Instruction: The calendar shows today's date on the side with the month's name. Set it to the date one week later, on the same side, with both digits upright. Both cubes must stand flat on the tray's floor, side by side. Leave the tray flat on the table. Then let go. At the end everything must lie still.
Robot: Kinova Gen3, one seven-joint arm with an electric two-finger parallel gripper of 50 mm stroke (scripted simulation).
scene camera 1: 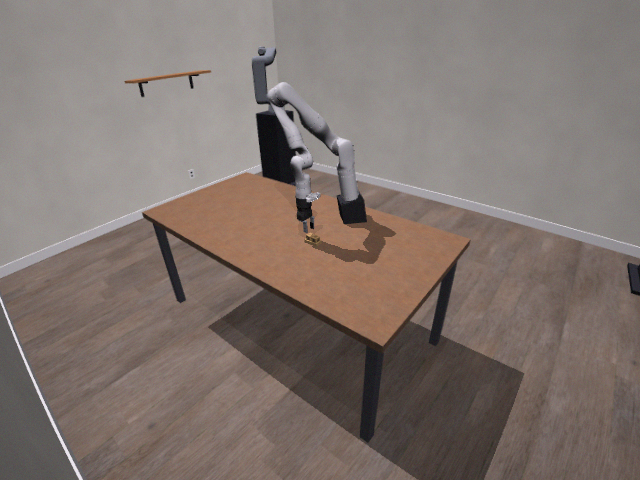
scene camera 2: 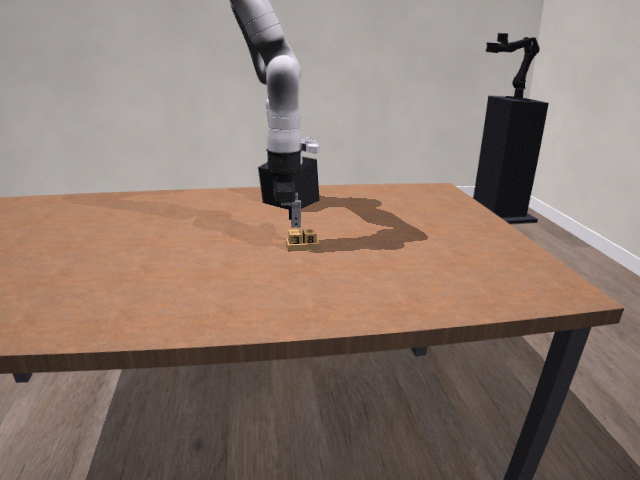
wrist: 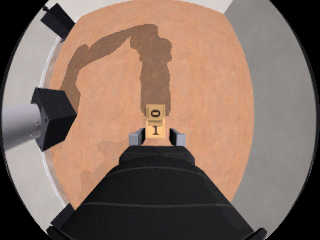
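My gripper (scene camera 2: 294, 223). Same gripper (wrist: 157, 134).
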